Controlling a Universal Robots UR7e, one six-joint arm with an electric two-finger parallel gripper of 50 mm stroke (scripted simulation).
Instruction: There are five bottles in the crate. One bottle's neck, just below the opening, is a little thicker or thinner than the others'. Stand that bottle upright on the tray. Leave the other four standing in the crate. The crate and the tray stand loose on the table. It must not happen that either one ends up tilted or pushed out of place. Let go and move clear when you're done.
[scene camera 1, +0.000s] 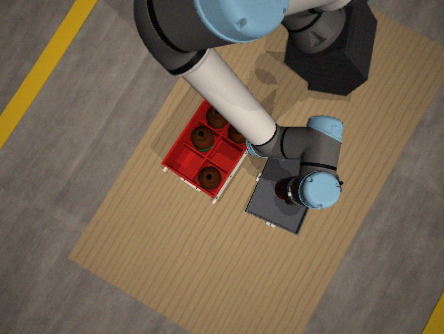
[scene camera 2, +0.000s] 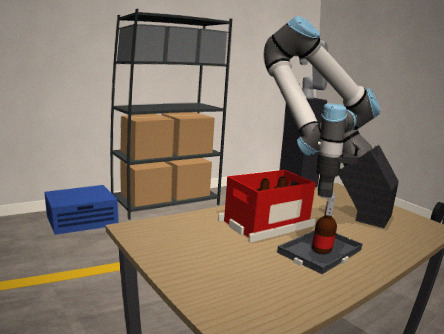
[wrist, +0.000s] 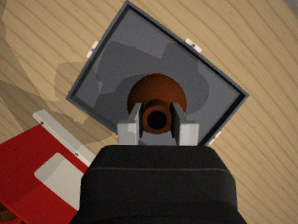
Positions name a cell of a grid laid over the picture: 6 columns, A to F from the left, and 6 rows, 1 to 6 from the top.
Labels:
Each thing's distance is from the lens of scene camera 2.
my gripper (scene camera 2: E4): 126 cm
dark grey tray (scene camera 2: E5): 132 cm
red crate (scene camera 2: D4): 130 cm
brown bottle (scene camera 2: E5): 124 cm

